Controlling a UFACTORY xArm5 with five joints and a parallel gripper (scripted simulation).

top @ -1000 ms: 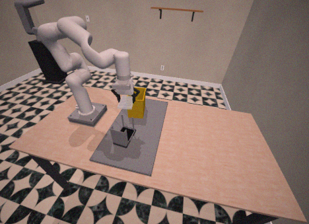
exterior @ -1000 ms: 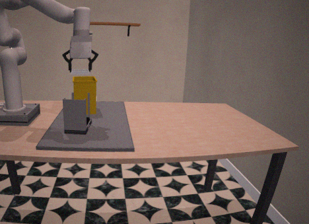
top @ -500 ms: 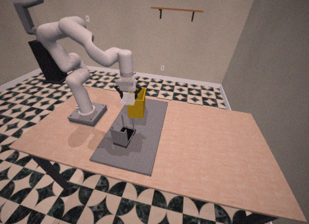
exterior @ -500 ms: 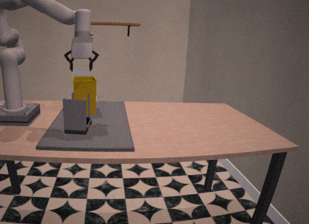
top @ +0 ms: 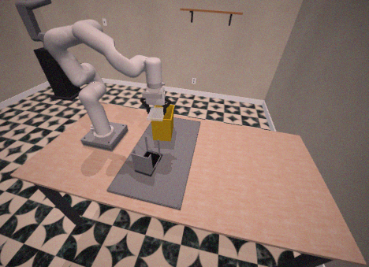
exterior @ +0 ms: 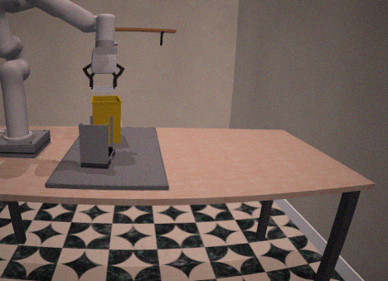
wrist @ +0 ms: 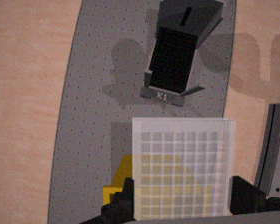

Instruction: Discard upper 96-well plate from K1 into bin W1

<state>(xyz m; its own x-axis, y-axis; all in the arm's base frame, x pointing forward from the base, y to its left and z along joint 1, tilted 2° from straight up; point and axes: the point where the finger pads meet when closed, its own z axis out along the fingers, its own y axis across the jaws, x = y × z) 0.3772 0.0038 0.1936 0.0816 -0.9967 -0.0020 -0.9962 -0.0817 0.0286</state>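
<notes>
My hand is 160 mm above the yellow plastics bin, 110 mm to the right of it and 10 mm short of it. From my hand the other things lie so: white 96-well plate (10 mm below).
</notes>
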